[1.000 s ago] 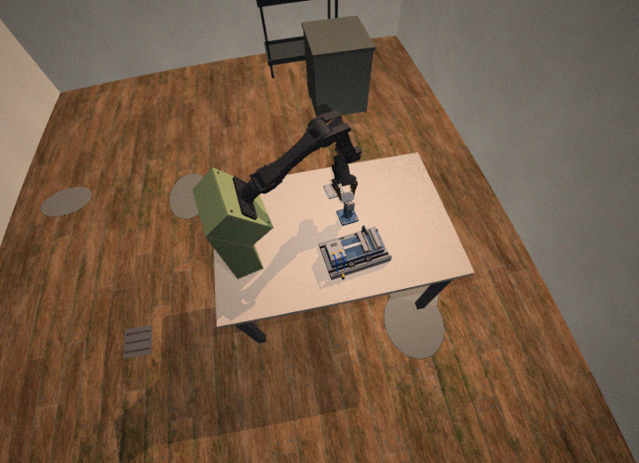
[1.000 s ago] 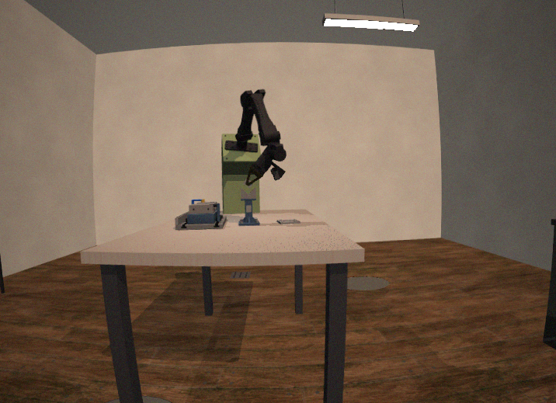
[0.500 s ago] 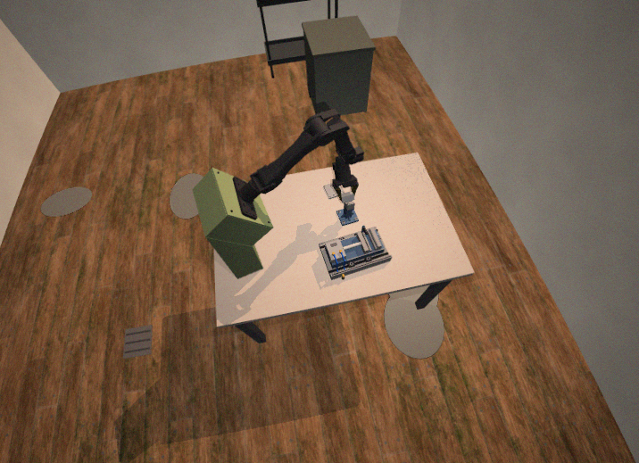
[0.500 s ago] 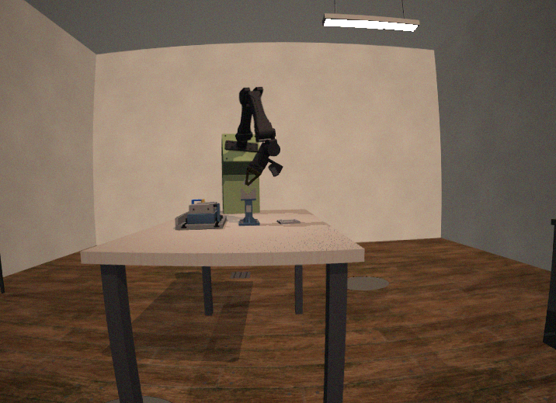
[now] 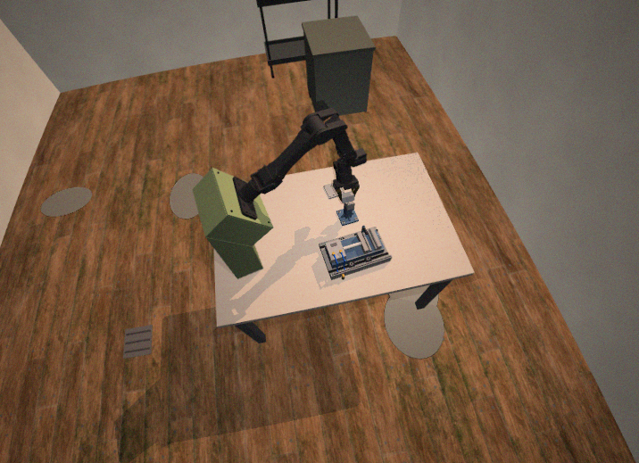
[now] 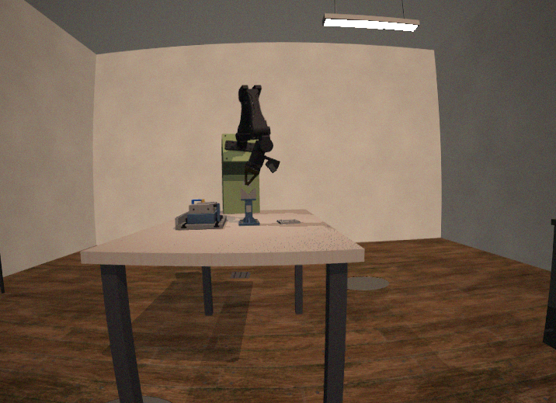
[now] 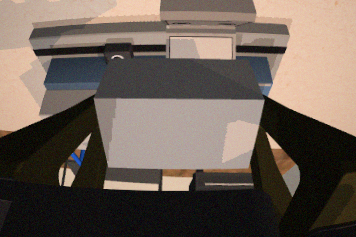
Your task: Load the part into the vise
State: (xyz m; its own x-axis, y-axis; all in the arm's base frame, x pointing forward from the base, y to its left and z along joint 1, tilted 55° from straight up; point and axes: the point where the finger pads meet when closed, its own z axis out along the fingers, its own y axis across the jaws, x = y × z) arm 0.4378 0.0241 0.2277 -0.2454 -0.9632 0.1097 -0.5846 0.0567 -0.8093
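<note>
My hand is 50 mm short of the dark work stop rod, 150 mm to the left of it and 90 mm above it. Also, from my hand: moving jaw: 30 mm ahead, 190 mm to the right, 100 mm below; then part: right at my hand; then grey jaw: 90 mm ahead, 190 mm to the right, 100 mm below.
</note>
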